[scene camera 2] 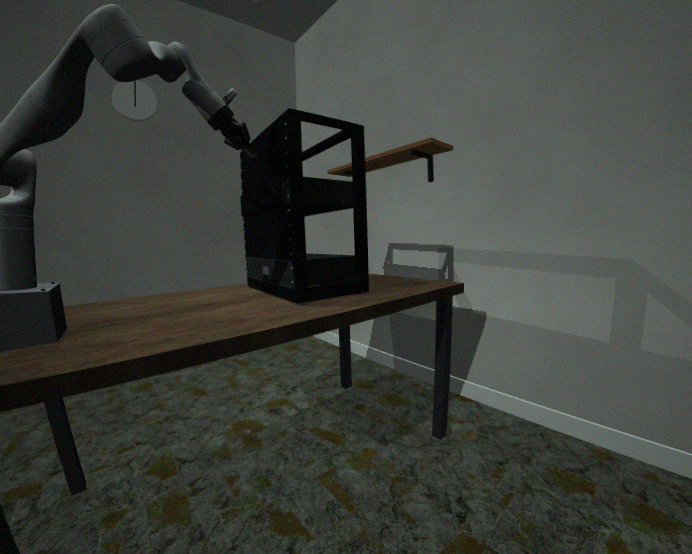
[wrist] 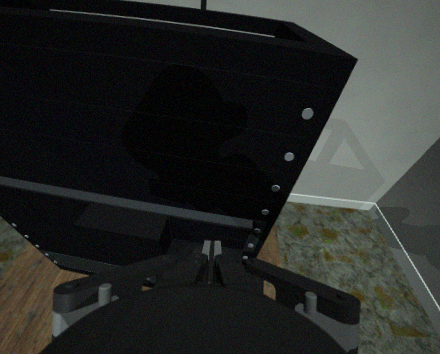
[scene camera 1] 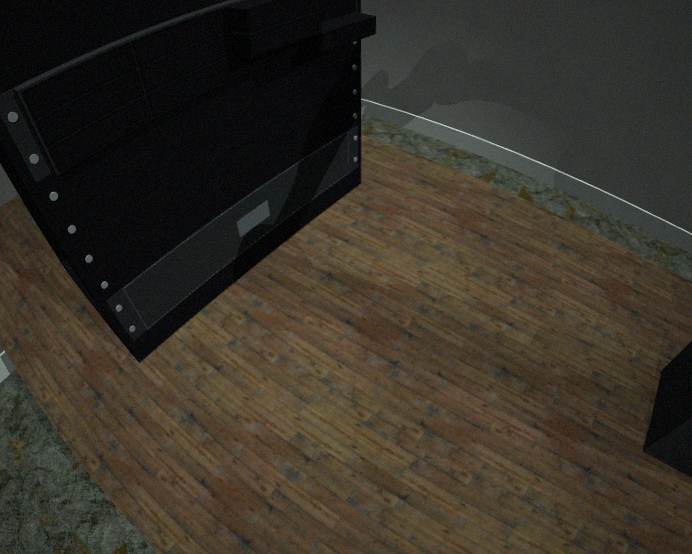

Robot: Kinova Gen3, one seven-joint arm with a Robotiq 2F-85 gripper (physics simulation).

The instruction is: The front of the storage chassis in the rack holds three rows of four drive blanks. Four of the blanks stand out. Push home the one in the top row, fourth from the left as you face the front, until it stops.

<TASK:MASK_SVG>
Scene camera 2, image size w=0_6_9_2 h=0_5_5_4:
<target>gripper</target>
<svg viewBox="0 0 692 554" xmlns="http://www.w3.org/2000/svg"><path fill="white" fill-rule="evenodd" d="M223 106L207 122L214 130L219 129L223 136L225 136L225 144L236 150L243 150L250 159L254 158L257 153L249 144L251 139L246 124L244 122L238 123L233 118L234 113L227 105Z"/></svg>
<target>black rack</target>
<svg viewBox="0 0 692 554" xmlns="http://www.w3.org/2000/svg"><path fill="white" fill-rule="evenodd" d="M288 108L250 143L250 146L257 153L254 158L250 159L243 150L240 152L241 216L243 217L248 286L249 288L255 288L294 302L298 306L307 305L307 302L351 294L368 294L364 126ZM353 208L355 255L306 253L305 216ZM351 138L352 182L303 177L303 161ZM302 152L301 121L342 130Z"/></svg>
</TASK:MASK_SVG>
